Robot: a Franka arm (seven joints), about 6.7 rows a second.
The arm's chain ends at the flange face. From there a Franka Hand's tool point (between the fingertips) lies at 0.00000 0.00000 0.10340 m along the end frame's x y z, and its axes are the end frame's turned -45 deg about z.
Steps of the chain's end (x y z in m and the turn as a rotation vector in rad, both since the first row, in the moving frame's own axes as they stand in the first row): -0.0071 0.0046 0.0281 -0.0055 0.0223 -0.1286; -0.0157 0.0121 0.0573 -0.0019 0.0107 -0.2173; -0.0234 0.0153 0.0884 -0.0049 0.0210 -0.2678; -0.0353 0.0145 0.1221 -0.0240 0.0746 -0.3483; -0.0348 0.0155 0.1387 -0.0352 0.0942 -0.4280
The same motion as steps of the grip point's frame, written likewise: -0.0069 0.0002 0.0281 -0.0197 0.0119 -0.1286; -0.0189 -0.0017 0.0573 -0.0089 0.0062 -0.2173; -0.0259 -0.0040 0.0884 -0.0183 0.0114 -0.2678; -0.0304 -0.0083 0.1218 -0.0697 0.0358 -0.3483; -0.0294 -0.0054 0.1382 -0.0915 0.0417 -0.4280
